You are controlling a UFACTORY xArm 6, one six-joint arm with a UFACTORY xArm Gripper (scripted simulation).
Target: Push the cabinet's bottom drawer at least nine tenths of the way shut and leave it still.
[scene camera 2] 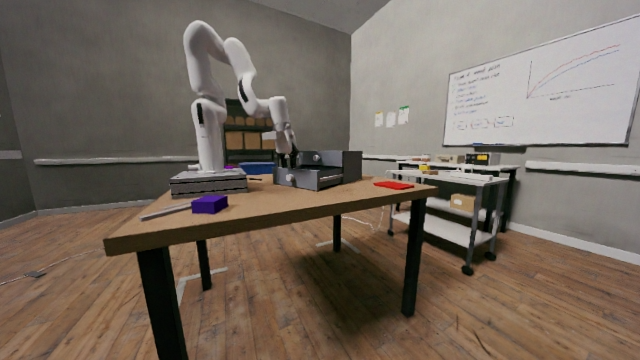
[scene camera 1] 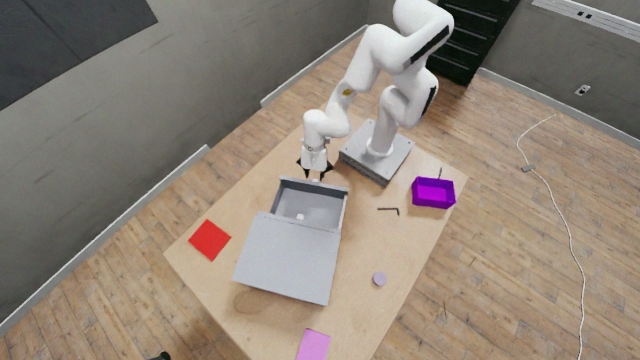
Labels:
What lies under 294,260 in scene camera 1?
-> A grey cabinet.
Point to a red square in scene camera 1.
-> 209,239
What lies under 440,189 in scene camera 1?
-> A purple bin.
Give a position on a grey cabinet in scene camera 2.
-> At 352,164

